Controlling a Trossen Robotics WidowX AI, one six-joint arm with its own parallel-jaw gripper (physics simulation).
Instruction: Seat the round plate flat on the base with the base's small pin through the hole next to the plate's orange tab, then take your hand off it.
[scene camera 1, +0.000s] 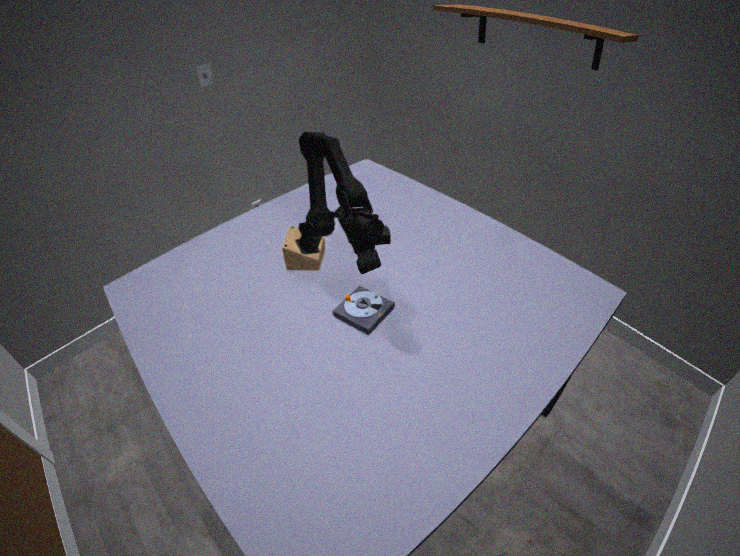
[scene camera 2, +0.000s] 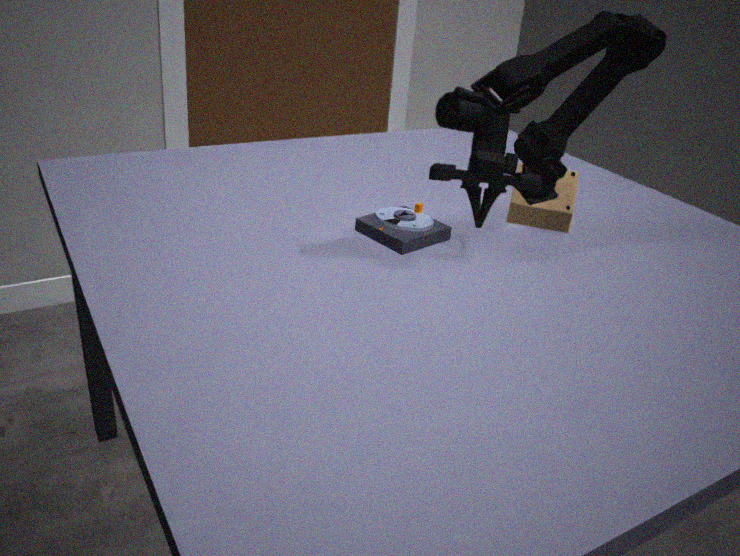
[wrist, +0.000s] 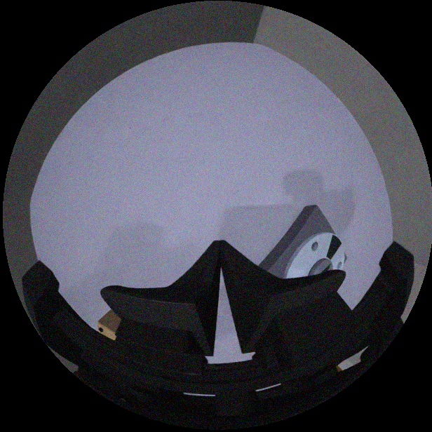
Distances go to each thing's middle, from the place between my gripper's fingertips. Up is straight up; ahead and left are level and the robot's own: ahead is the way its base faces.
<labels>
Now: the round pale plate (scene camera 2: 423, 222) 10 cm ahead of my hand, 9 cm to the right of it and 1 cm below it. Also, from my hand: dark square base (scene camera 1: 367, 326) (10 cm ahead, 9 cm to the right, 4 cm below).
</labels>
